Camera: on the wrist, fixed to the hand. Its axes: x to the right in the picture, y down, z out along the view.
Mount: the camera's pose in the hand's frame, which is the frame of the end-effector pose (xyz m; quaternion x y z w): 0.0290 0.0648 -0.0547 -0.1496 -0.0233 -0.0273 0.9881
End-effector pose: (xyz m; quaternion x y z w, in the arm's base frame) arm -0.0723 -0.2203 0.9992 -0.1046 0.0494 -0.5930 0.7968
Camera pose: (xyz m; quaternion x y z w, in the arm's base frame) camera -0.0144 -0.2361 0.9327 -0.2377 0.1161 -0.5979 0.7567
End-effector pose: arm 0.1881 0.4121 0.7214 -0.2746 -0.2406 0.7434 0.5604
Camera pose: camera 0.1733 0.4262 0.6341 -0.3313 -0.3695 0.6897 0.5273
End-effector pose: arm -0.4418 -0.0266 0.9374 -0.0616 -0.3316 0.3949 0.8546
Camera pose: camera -0.4356 0.0468 0.8864 -0.1705 -0.4083 0.3187 0.8382
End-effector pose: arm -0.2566 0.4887 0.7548 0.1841 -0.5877 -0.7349 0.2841
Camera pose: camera -0.2329 0.4192 0.8062 0.1383 -0.4723 -0.8261 0.2745
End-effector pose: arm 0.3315 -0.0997 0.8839 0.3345 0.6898 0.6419 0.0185
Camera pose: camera 0.3125 -0.1365 0.9634 0.3239 0.5942 0.7291 0.1019
